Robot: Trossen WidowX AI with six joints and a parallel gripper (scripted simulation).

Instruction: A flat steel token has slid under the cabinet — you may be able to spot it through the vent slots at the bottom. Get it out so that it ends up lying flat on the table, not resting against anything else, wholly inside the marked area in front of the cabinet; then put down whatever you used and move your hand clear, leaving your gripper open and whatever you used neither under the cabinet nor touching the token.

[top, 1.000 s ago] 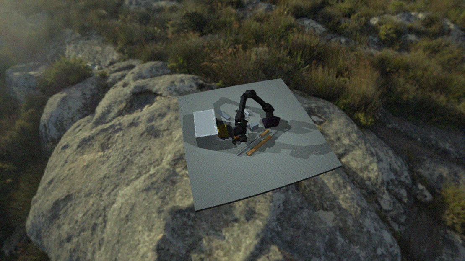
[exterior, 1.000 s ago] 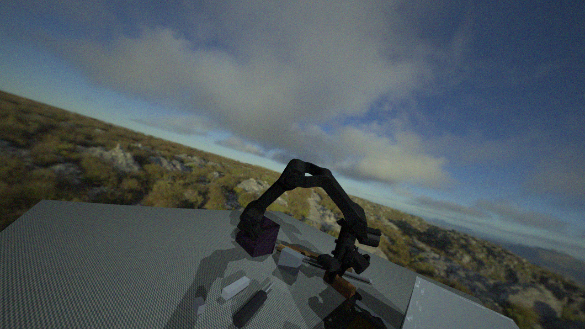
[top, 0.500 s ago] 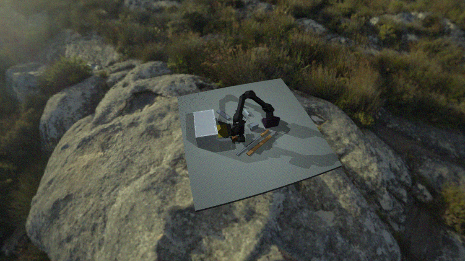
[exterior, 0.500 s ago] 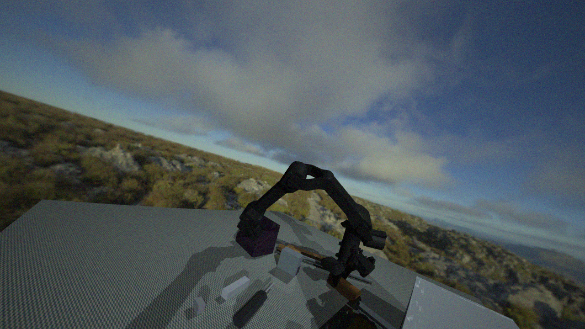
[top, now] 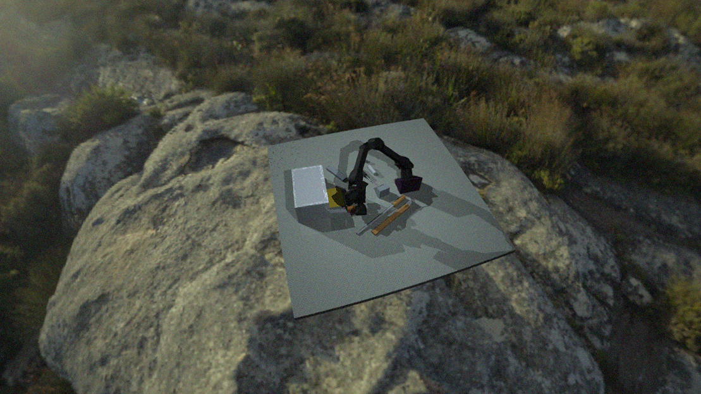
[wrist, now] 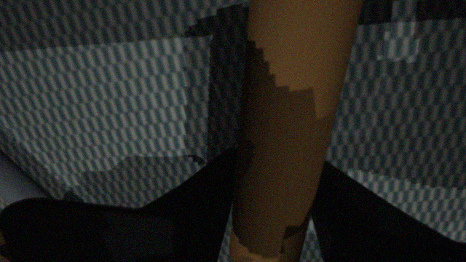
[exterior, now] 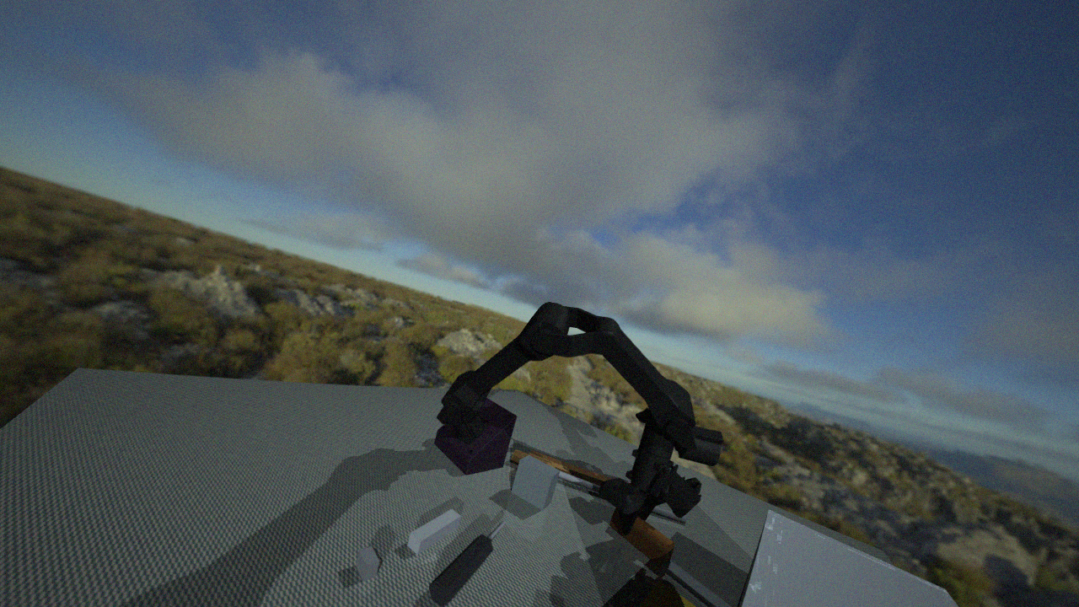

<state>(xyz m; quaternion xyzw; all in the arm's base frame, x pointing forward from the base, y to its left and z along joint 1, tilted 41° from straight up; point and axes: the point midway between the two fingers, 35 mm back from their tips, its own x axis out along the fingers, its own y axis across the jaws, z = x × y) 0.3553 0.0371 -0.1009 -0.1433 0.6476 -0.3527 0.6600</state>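
Right now the wooden stick is 15 cm behind my gripper tip and 13 cm to the left of it. From my gripper tip the other things lie so: grey bar 19 cm behind, 28 cm to the right; then grey block 18 cm behind, 7 cm to the right, 2 cm above; then small grey cube 18 cm behind, 38 cm to the right.
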